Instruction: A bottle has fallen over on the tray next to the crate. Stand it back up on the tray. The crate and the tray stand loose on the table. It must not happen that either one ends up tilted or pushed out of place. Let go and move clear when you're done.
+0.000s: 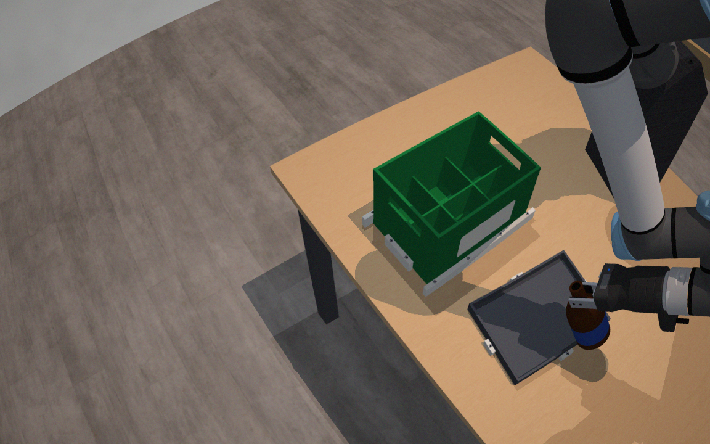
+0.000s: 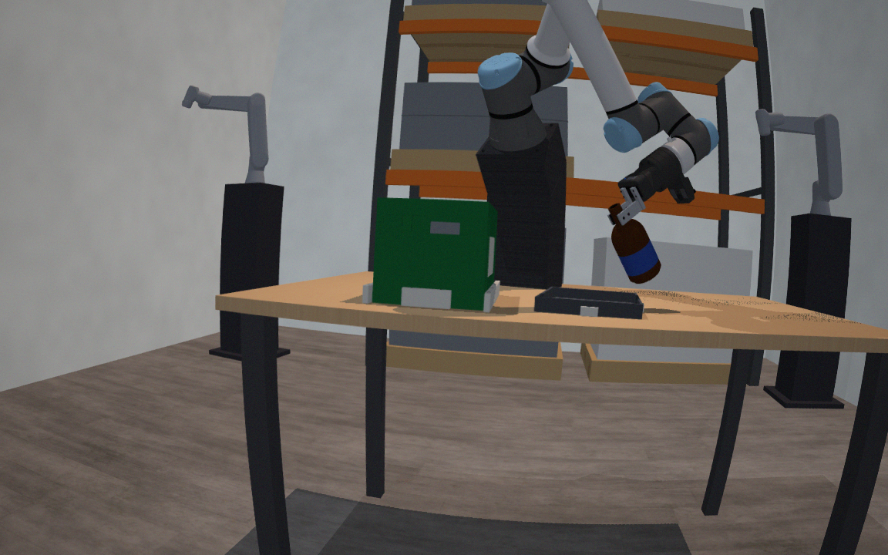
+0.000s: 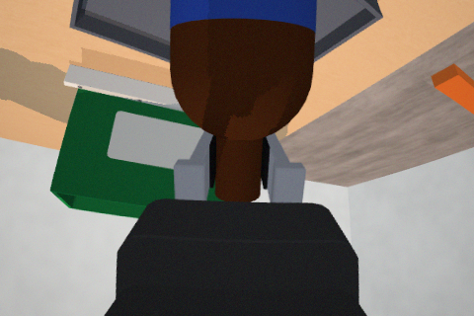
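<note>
Right now my hand is 1 cm past the brown bottle, 2 cm to the right of it and 5 cm above it. The rest, counted from my hand: green crate 3 cm ahead, 34 cm to the right, 9 cm below; dark grey tray 5 cm to the right, 16 cm below.
</note>
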